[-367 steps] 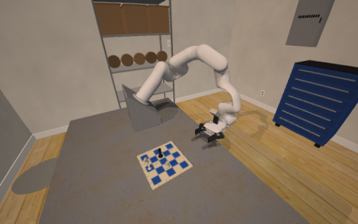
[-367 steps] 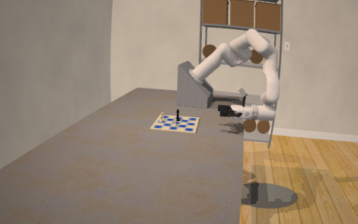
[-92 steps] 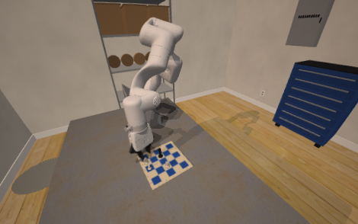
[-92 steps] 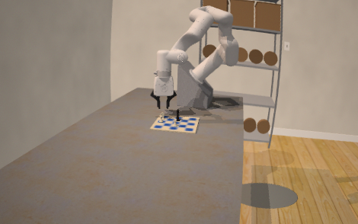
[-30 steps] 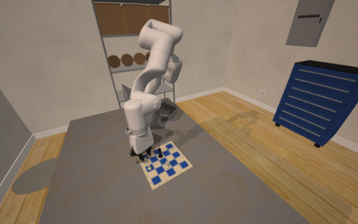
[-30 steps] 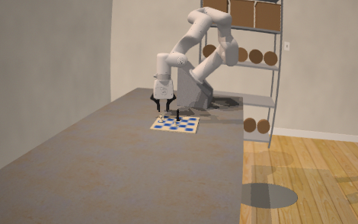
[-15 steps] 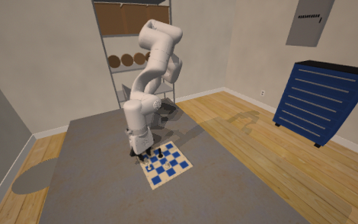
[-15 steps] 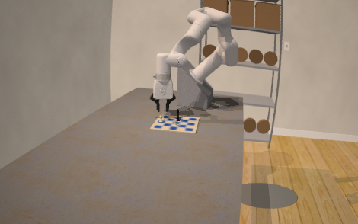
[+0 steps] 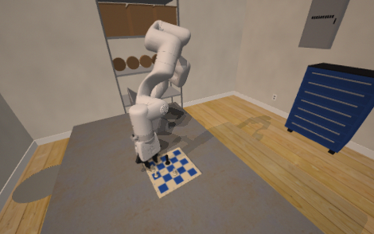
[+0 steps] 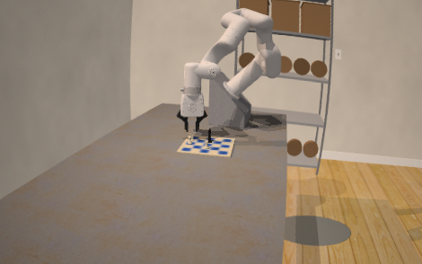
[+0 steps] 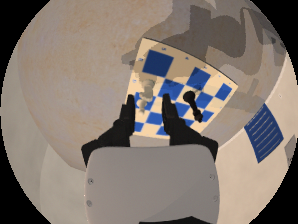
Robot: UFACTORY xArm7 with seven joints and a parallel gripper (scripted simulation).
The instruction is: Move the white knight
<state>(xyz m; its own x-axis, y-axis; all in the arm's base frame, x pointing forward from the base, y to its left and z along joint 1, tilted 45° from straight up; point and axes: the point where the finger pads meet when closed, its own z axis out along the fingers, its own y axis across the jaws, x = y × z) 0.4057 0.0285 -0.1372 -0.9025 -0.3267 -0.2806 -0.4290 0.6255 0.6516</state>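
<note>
The black chess piece is 8 cm to the left of my hand, 3 cm below it and 1 cm behind it. Also, from my hand: blue-and-cream chessboard (8 cm to the left, 7 cm below, 3 cm ahead).
</note>
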